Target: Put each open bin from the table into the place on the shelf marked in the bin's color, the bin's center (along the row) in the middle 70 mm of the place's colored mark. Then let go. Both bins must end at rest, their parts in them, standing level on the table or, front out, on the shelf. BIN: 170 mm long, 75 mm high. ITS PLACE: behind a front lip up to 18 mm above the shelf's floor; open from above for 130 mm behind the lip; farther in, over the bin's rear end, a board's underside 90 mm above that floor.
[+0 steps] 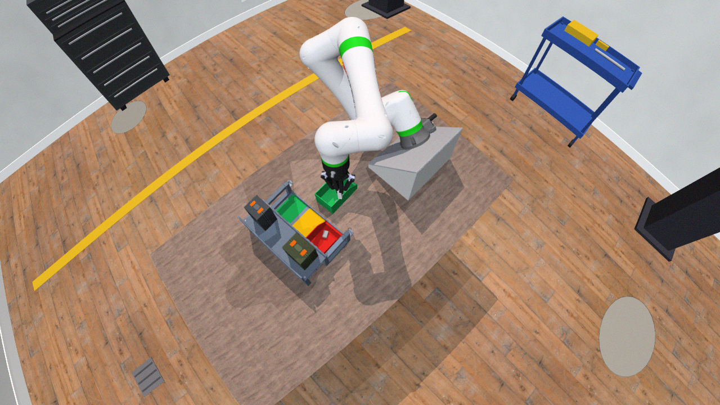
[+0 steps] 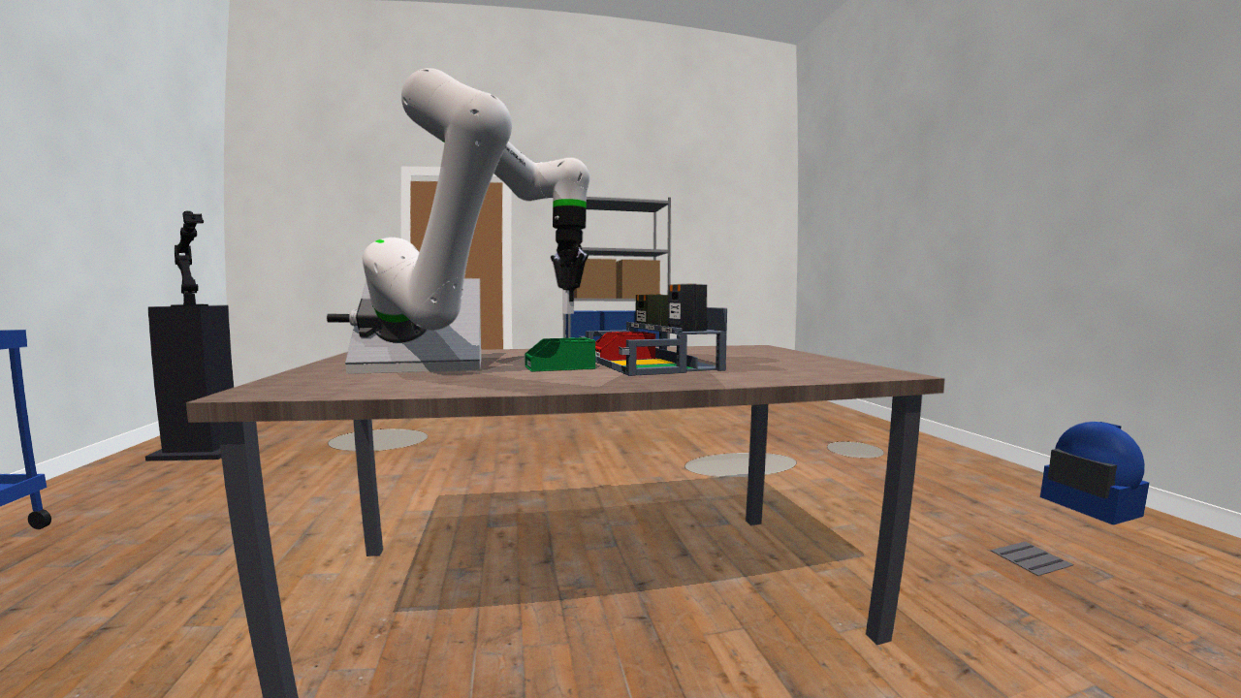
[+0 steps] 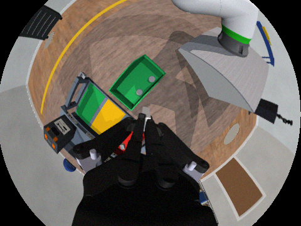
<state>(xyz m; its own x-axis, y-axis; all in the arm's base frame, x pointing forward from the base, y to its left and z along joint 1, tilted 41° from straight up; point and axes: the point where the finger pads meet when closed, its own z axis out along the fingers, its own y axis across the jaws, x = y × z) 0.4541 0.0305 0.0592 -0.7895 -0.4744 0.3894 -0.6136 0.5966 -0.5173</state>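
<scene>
The green bin is 140 mm below my hand, 70 mm to the right of it and 30 mm behind it. Also, from my hand: red bin 170 mm ahead, 130 mm below, 60 mm to the left.
</scene>
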